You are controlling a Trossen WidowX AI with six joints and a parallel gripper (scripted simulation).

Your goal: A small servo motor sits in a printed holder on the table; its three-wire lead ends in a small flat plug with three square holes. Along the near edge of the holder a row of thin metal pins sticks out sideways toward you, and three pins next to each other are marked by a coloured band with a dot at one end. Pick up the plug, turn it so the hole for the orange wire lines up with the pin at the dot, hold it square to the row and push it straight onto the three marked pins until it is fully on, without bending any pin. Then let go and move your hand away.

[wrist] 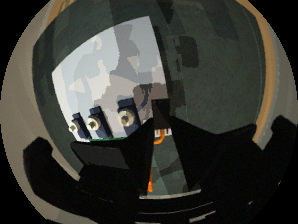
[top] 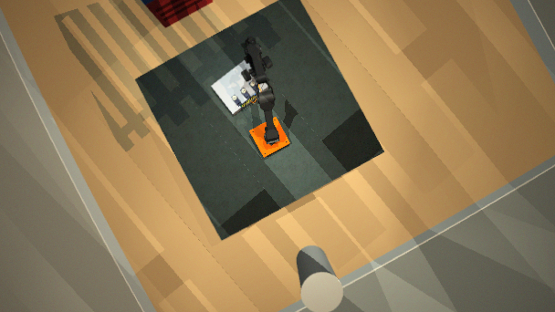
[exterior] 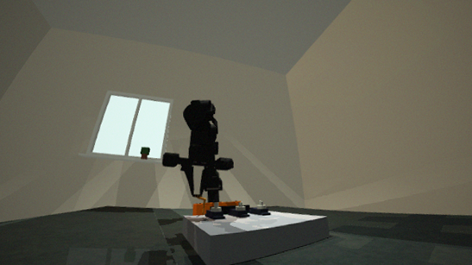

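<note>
Right now my gripper tip is 8 cm to the right of the blue band, 7 cm past it and 3 cm above it. The rest, counted from my gripper tip: grey printed holder: 13 cm to the left, 9 cm ahead, 8 cm below.
</note>
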